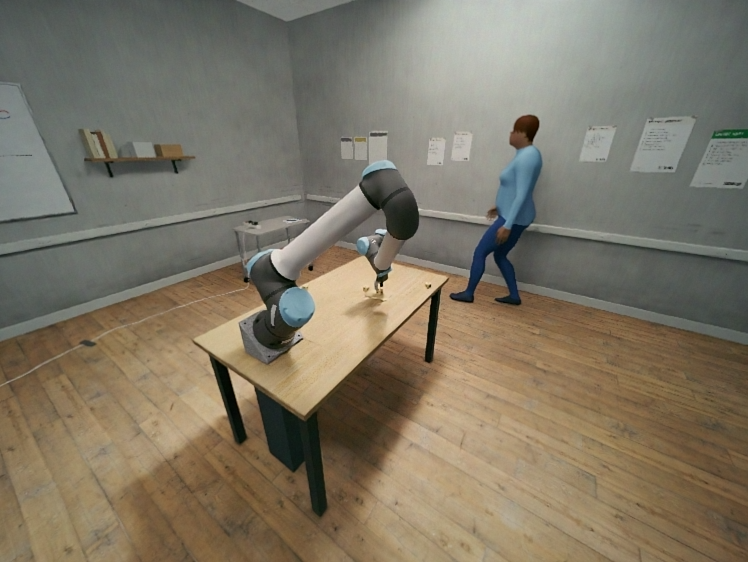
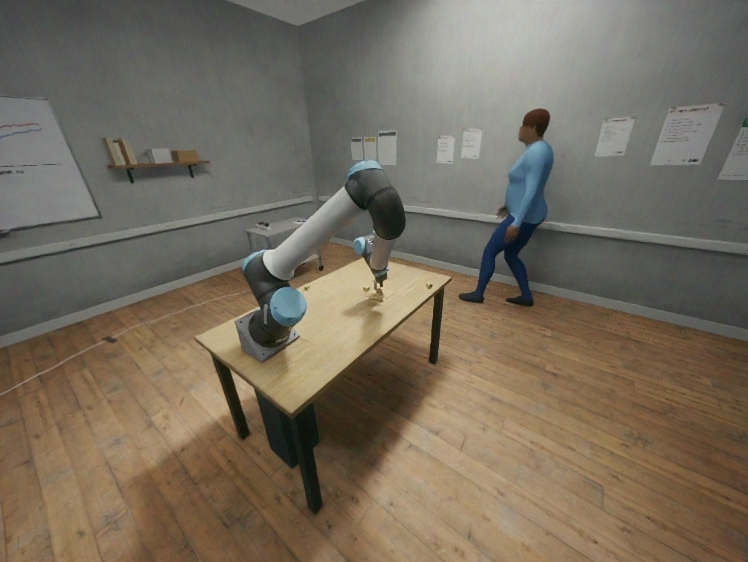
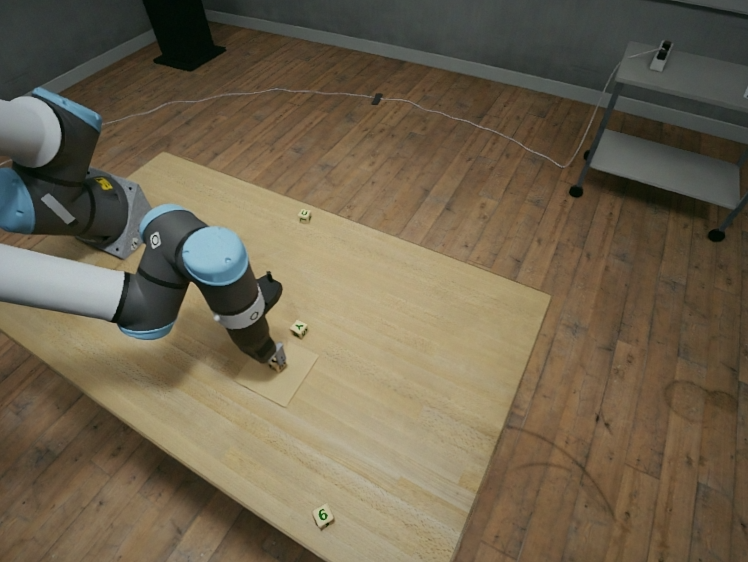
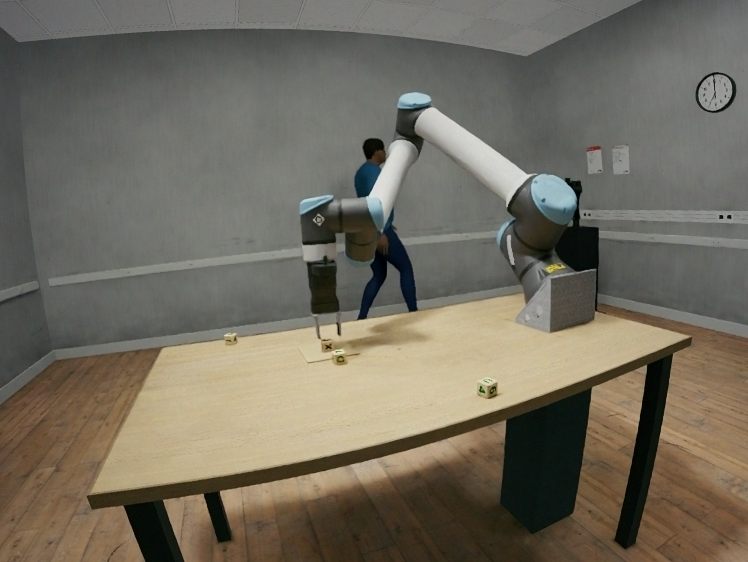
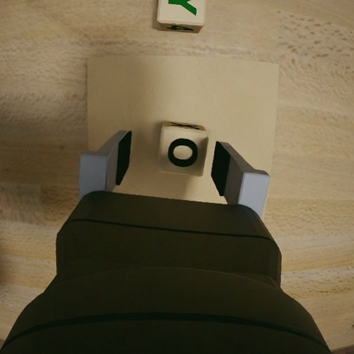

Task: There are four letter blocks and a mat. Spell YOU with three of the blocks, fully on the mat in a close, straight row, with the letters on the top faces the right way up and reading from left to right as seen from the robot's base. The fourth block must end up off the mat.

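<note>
My gripper (image 5: pixel 171 153) (image 4: pixel 328 335) is open and empty, just above the block with a black O (image 5: pixel 182 150) (image 4: pixel 327 345) on top; its fingers stand on either side of it. The O block sits on the pale mat (image 5: pixel 115 80) (image 3: pixel 290 386). A block with a green Y (image 5: pixel 181 11) (image 3: pixel 298 329) (image 4: pixel 338 357) on top lies off the mat, just beyond its edge; the Y's top points away from the base. A third block (image 3: pixel 304 216) (image 4: pixel 487 387) lies near the long table edge; its top letter is hard to read. A block showing a green 6 (image 3: pixel 322 516) (image 4: pixel 230 339) lies near the opposite edge.
The blocks and mat are on a wooden table (image 3: pixel 387 362) (image 4: pixel 241 416). The robot's base mount (image 4: pixel 571 302) stands at one end of it. A grey cart (image 3: pixel 683 84) stands on the floor beyond the table. A person (image 1: pixel 520 181) (image 2: pixel 530 181) is near the wall.
</note>
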